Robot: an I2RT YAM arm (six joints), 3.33 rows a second.
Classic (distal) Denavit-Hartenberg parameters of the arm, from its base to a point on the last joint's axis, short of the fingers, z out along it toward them. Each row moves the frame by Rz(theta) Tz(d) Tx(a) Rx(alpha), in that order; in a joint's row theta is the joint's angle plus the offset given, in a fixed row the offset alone. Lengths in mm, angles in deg.
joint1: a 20, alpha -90, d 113.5, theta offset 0
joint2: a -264, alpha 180, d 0, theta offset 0
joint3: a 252.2, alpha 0, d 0, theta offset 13.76
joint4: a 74, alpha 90, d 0, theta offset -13.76
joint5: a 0, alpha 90, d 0, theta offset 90
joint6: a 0, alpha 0, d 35.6, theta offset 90
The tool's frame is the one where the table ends.
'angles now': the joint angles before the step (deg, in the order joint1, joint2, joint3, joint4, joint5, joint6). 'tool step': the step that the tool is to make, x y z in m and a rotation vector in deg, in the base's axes. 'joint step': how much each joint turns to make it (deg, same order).
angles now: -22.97 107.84 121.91 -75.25 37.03 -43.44
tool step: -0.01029 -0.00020 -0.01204 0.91 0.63 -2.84
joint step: -0.62 -2.59 -5.99 0.76 0.50 2.81
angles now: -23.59 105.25 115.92 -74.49 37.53 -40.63
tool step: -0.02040 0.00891 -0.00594 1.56 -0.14 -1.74
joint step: -0.05 -5.09 -7.38 0.15 -0.63 2.71
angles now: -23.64 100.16 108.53 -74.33 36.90 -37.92
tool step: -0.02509 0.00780 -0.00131 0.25 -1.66 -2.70
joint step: -0.52 -5.93 -7.03 0.74 0.06 2.95
